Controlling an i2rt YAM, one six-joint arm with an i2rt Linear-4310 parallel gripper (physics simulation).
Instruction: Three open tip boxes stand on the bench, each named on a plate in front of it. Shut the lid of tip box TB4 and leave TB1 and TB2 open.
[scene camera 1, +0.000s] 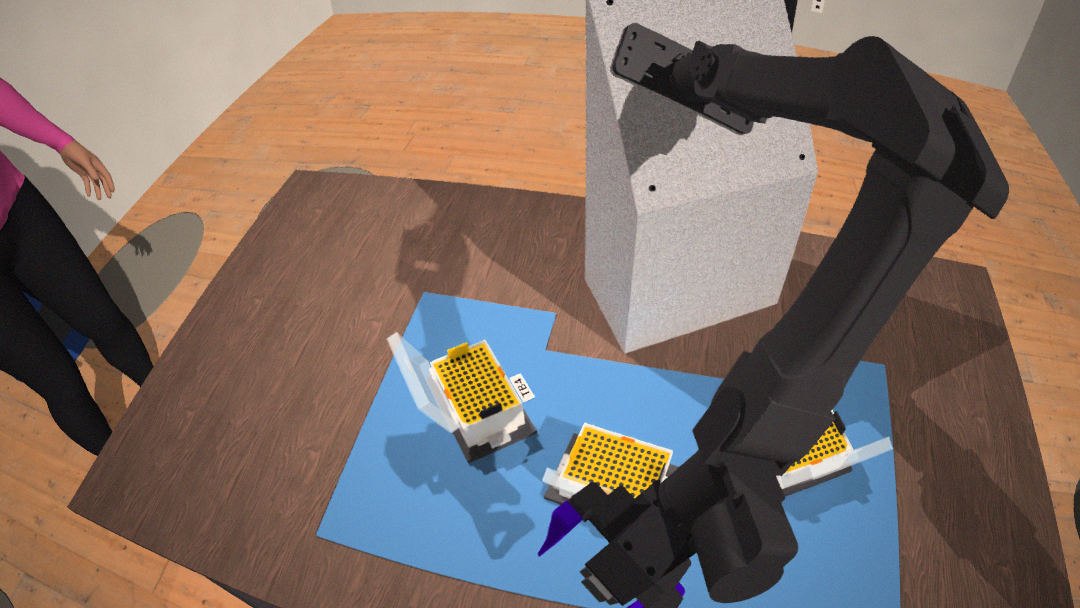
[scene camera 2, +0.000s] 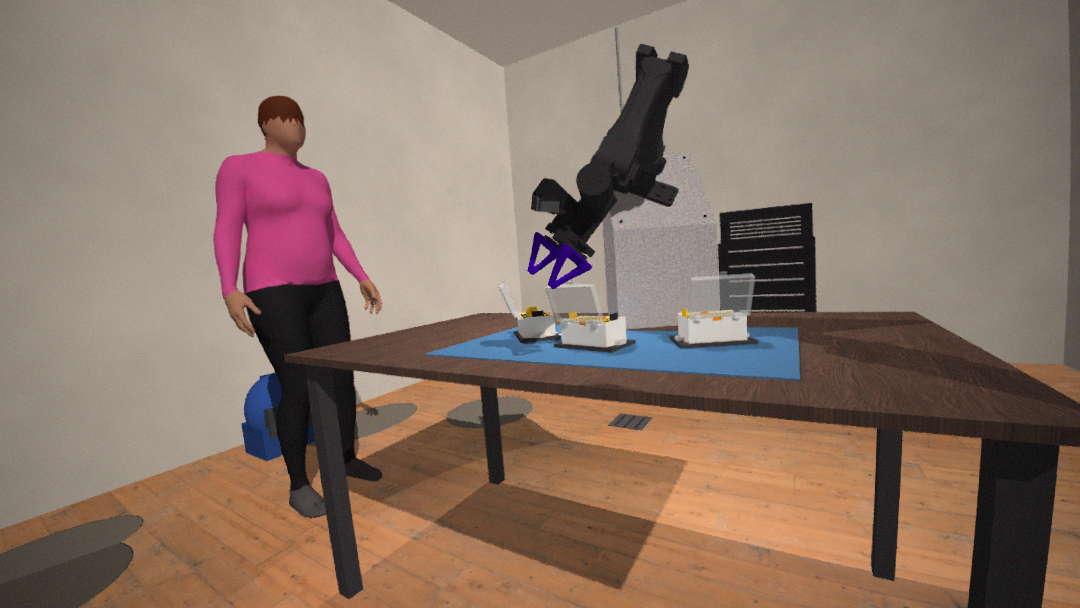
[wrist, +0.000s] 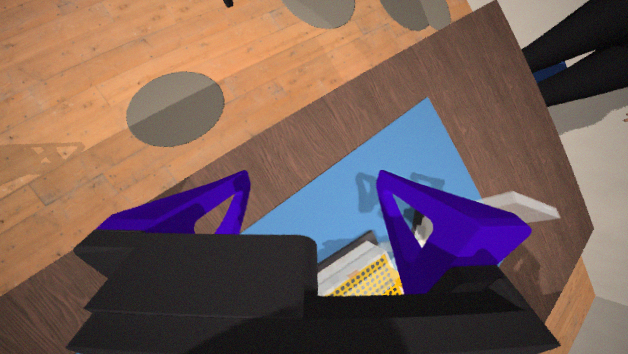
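Where they show: gripper, fingertip midpoint: (scene camera 1: 574, 589) (scene camera 2: 539, 279) (wrist: 313, 177); arm's base, link origin: (scene camera 1: 689, 79) (scene camera 2: 641, 187).
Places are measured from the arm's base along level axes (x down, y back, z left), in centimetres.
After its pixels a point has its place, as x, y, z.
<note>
Tip box TB4 (scene camera 1: 476, 383) (scene camera 2: 536, 326) @[35.9, -35.8, -10.4], white with a yellow rack, stands on the mat's left with its plate (scene camera 1: 521, 386) @[39.2, -26.3, -11.4] beside it. Its clear lid (scene camera 1: 411, 377) @[25.0, -39.5, -18.2] (scene camera 2: 510, 299) @[28.4, -40.9, -13.7] (wrist: 520, 206) @[27.5, -38.0, -20.2] stands open, leaning outward. The middle box (scene camera 1: 615, 460) (scene camera 2: 593, 332) @[35.6, -38.3, 10.6] (wrist: 370, 277) is open, its lid (scene camera 2: 575, 302) @[28.7, -41.9, 9.2] raised. The right box (scene camera 1: 820, 453) (scene camera 2: 711, 327) @[35.6, -24.1, 30.5] is partly behind the arm in scene camera 1; its lid (scene camera 2: 723, 293) @[28.3, -25.8, 33.9] is up. Plates naming these two are not readable. My gripper (scene camera 1: 587, 580) @[23.0, -53.8, 11.5] (scene camera 2: 542, 279) @[23.0, -53.8, 11.5] (wrist: 313, 177) @[23.0, -53.8, 11.5] is open and empty, above the boxes' height, near the middle box.
The boxes stand on a blue mat (scene camera 1: 665, 385) @[39.4, -16.5, 7.1] (scene camera 2: 717, 362) @[39.4, -36.6, 37.1] on a brown table (scene camera 1: 324, 249) @[39.7, -17.4, -59.7] (scene camera 2: 423, 366) @[39.7, -67.1, -12.2]. A tall grey pedestal (scene camera 1: 702, 264) @[24.6, -5.6, 6.5] (scene camera 2: 657, 264) @[22.5, -5.2, 6.9] stands behind the mat. A person (scene camera 1: 45, 317) (scene camera 2: 279, 219) stands beyond the table's left side. The arm spans over the right box.
</note>
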